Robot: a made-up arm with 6 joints. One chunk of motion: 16 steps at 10 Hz.
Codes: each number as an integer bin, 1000 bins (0 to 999) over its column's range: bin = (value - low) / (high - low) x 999, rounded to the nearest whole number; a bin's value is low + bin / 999 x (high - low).
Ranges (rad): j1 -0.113..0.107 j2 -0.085..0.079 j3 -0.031..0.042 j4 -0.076..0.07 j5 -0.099..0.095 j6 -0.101..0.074
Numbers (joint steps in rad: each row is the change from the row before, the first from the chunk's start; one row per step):
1: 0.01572 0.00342 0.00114 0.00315 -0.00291 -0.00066
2: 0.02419 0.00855 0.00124 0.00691 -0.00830 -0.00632
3: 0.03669 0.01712 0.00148 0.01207 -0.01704 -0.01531
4: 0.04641 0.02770 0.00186 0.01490 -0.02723 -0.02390
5: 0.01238 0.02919 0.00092 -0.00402 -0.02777 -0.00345
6: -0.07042 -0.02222 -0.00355 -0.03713 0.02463 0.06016
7: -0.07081 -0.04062 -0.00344 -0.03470 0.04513 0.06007
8: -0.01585 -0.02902 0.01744 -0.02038 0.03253 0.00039
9: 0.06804 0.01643 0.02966 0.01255 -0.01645 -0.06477
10: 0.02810 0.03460 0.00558 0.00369 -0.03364 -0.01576
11: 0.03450 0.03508 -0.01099 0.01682 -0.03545 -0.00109
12: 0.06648 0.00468 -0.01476 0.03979 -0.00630 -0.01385
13: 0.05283 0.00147 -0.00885 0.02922 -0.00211 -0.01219
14: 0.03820 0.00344 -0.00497 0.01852 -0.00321 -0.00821
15: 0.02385 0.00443 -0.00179 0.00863 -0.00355 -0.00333
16: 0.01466 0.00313 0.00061 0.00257 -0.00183 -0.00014
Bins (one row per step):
1: 585 539 440 542 495 573
2: 623 570 441 567 467 540
3: 680 622 444 603 422 489
4: 724 687 450 622 370 440
5: 569 696 437 493 367 557
6: 193 382 376 266 637 920
7: 192 270 377 283 742 919
8: 441 341 663 381 677 579
9: 822 618 830 606 425 207
10: 641 729 501 545 337 487
11: 670 731 274 635 327 570
12: 815 546 222 792 477 498
13: 753 527 303 720 499 507
14: 687 539 356 647 493 530
15: 621 545 400 579 492 558
16: 580 537 433 538 500 576

